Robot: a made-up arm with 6 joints.
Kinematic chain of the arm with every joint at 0, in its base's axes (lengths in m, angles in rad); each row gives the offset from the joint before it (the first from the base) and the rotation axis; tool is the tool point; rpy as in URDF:
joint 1: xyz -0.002 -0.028 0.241 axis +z
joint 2: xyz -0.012 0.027 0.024 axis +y
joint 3: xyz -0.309 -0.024 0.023 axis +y
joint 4: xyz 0.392 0.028 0.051 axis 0.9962 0 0.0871
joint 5: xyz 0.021 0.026 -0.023 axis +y
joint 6: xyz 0.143 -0.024 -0.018 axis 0.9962 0 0.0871
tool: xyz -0.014 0.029 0.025 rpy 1.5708 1.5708 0
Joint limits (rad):
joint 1: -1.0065..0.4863
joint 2: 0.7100..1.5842
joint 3: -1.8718..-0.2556
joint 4: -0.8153..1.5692
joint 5: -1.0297..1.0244
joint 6: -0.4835..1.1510
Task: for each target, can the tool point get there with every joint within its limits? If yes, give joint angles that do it. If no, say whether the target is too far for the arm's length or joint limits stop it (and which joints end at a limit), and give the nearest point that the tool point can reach.
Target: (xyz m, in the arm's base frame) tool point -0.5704 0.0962 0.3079
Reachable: no: joint limits stop it (at a limit: joint 1, joint 2, joint 3, joint 5, joint 6) | nearest point -0.0013 0.0997 0.0995 | short by 0.606 m
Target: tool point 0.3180 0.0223 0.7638
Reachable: yes | joints -0.1578 0.9447 -1.3403 0.6301 0.2380 -0.2456
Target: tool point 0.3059 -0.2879 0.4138
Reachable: yes | joints -0.8755 1.2113 -0.7155 -0.4547 -0.6341 0.4818
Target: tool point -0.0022 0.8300 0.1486
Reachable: no: joint limits stop it (at a limit: joint 1, joint 2, joint 5, joint 6) | nearest point 0.2016 0.2857 0.2303 | short by 0.587 m
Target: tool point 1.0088 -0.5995 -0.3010
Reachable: no: too far | nearest point 0.3927 -0.2511 0.2393 | short by 0.890 m
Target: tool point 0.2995 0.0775 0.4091
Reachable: yes | joints 0.1489 0.8260 -0.4588 -0.4107 -0.4759 0.5364
